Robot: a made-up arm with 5 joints.
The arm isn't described. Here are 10 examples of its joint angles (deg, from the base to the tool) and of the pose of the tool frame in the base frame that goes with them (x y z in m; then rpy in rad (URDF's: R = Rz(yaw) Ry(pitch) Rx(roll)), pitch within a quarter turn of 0, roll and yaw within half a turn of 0).
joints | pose
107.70 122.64 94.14 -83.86 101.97 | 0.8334 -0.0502 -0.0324 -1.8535 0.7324 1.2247
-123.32 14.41 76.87 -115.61 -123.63 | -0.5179 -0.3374 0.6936 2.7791 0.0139 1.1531
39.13 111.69 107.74 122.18 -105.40 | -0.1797 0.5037 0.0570 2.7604 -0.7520 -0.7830
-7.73 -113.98 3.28 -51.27 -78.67 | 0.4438 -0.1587 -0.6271 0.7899 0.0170 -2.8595
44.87 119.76 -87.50 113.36 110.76 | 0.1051 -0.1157 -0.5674 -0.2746 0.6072 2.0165
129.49 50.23 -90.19 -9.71 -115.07 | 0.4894 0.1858 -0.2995 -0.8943 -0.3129 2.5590
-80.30 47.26 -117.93 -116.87 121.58 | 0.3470 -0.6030 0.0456 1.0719 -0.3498 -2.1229
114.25 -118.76 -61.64 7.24 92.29 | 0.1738 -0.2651 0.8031 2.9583 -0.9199 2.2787
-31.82 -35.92 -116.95 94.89 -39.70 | -0.1221 -0.4179 -0.5355 0.8364 0.3602 1.5495
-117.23 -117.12 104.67 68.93 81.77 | 0.2253 0.2891 -0.3096 -0.6869 1.0126 2.4820
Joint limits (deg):
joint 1: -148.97..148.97
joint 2: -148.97..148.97
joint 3: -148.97..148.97
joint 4: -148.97..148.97
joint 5: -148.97..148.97
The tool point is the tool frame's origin. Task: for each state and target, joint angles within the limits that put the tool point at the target. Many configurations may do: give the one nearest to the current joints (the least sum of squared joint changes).
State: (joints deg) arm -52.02 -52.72 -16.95 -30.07 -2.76
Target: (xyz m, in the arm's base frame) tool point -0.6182 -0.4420 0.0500
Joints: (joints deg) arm -17.89 1.50 -40.43 -41.11 15.74
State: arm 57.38 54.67 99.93 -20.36 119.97
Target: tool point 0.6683 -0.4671 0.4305
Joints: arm 69.17 12.23 90.44 -38.25 115.76
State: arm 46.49 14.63 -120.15 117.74 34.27
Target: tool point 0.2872 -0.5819 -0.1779
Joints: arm 54.76 -30.46 -138.79 82.91 19.33
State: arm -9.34 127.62 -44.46 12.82 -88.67
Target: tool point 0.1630 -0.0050 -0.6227
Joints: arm 39.83 110.02 -60.88 57.50 -126.22
